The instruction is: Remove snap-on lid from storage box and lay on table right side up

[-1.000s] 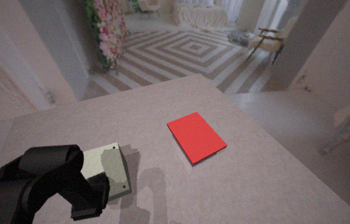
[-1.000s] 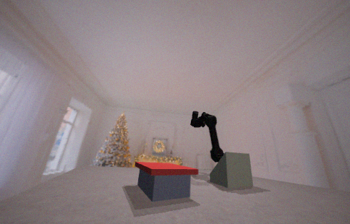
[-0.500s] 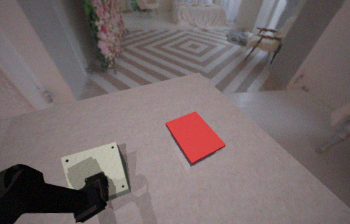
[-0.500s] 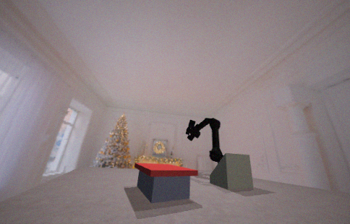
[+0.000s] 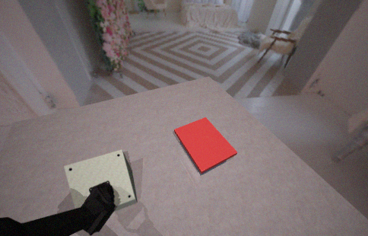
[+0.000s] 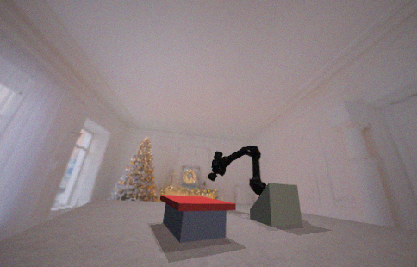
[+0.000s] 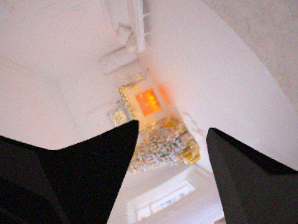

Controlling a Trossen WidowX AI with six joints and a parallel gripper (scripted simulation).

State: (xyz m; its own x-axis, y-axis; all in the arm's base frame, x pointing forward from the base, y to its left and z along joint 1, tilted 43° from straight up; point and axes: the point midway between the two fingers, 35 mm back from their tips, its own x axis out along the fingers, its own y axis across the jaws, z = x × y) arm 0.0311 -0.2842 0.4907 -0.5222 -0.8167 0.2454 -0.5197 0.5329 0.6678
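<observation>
Now: the red lid 62 cm to the left of my gripper tip, 43 cm ahead of it and 15 cm below it. From my gripper tip the other things lie so: blue storage box (62 cm to the left, 43 cm ahead, 19 cm below).
</observation>
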